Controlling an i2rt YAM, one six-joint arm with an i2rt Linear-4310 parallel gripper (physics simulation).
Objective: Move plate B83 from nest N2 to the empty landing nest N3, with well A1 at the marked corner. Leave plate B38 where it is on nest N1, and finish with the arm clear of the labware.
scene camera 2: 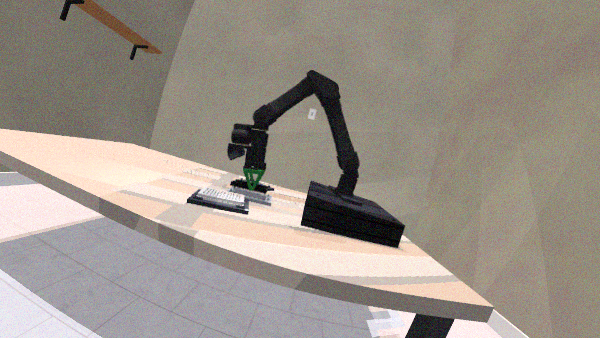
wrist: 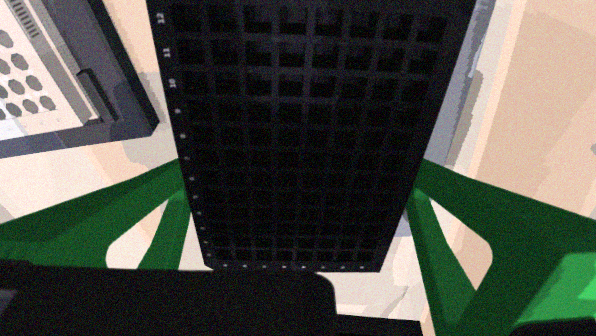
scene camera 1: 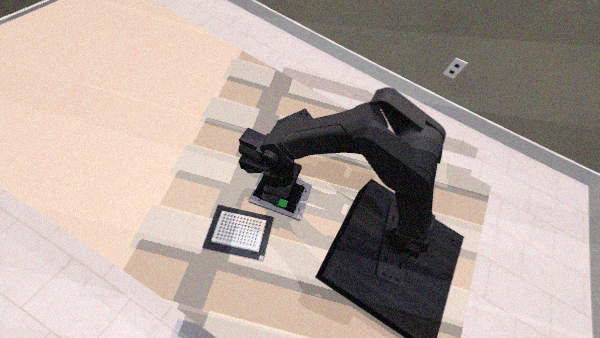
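My gripper (scene camera 1: 280, 197) (scene camera 2: 252, 181) (wrist: 298, 168) has green fingers and is shut on the long sides of black plate B83 (scene camera 1: 296, 193) (scene camera 2: 250, 185) (wrist: 300, 125). It holds the plate level and low, right over a grey nest (scene camera 1: 300, 213) (scene camera 2: 256, 198) (wrist: 457, 87); I cannot tell whether the plate touches it. White plate B38 (scene camera 1: 239, 230) (scene camera 2: 219, 194) (wrist: 24, 83) sits on black nest N1 (scene camera 1: 209, 244) (scene camera 2: 217, 205) (wrist: 124, 108), close beside the grey nest. A third nest is not in view.
The arm's black base block (scene camera 1: 390, 260) (scene camera 2: 352, 214) stands to the right of the nests. The arm arches over the table behind the grey nest. A wall shelf (scene camera 2: 113, 25) hangs far off at the upper left.
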